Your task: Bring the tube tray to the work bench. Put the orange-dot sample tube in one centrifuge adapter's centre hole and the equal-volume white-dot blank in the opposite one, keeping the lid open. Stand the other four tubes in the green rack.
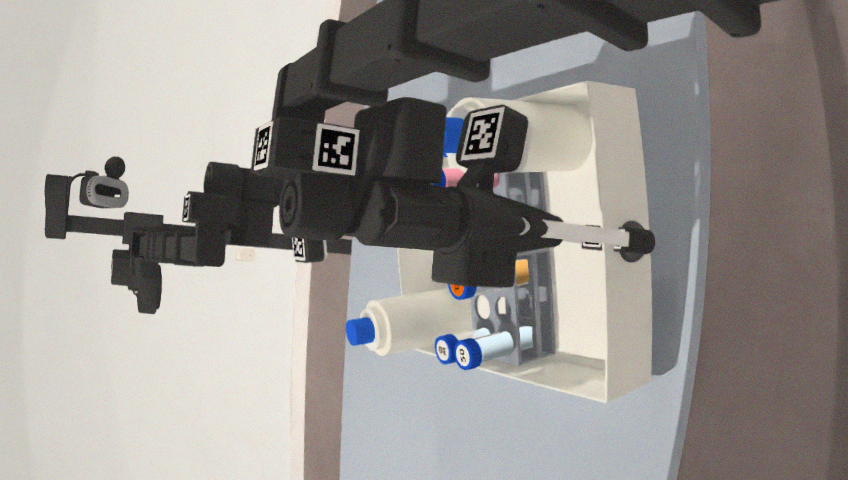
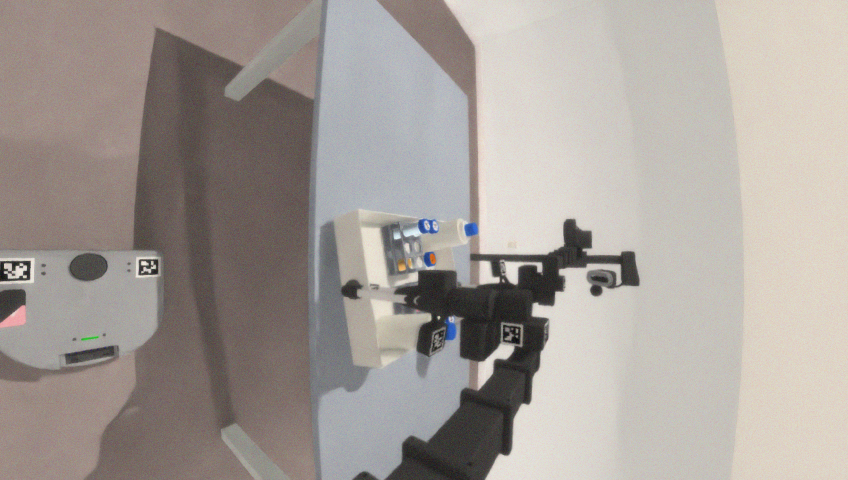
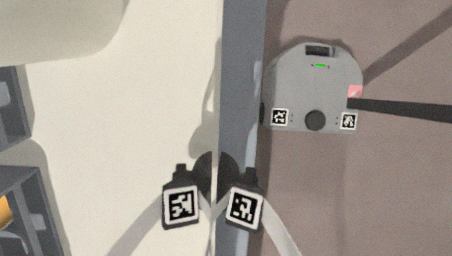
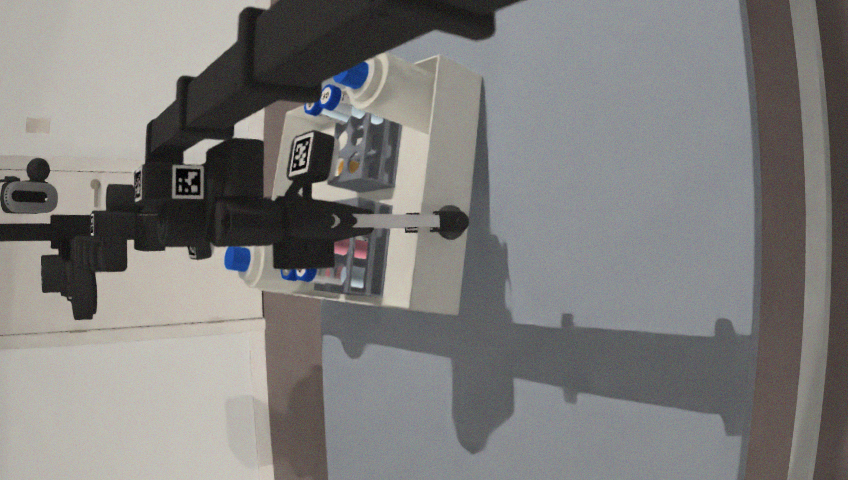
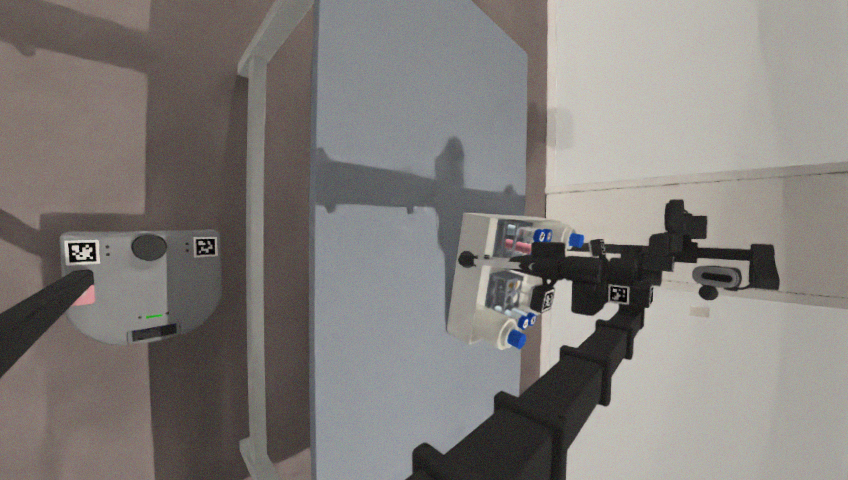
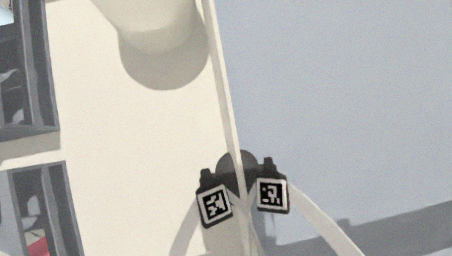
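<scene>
The cream tube tray (image 1: 626, 333) (image 2: 351, 255) (image 4: 443, 285) (image 5: 467, 303) hangs between both grippers; its shadow stands off from it, so it appears slightly lifted. r1's gripper (image 1: 636, 240) (image 2: 351, 289) (image 3: 216, 175) is shut on one wall. r2's gripper (image 4: 453, 221) (image 5: 467, 258) (image 6: 239, 172) is shut on the opposite wall. The orange-dot tube (image 1: 459, 289) (image 2: 430, 259) stands in a grey holder in the tray. Two white-labelled, blue-capped tubes (image 1: 468, 353) (image 4: 329, 97) stand at that holder's end. Other blue-capped tubes (image 4: 305, 273) (image 5: 542, 235) stand in the second holder, partly hidden. The centrifuge and green rack do not show.
A white bottle (image 1: 410, 321) (image 4: 410, 89) and another bottle (image 1: 559, 136) stand in the tray's ends. The blue-grey table (image 1: 404, 416) (image 2: 380, 148) (image 4: 595, 178) (image 5: 380, 297) lies below. A robot's mast and head (image 1: 105, 190) (image 5: 717, 277) rise across the table, near a wall.
</scene>
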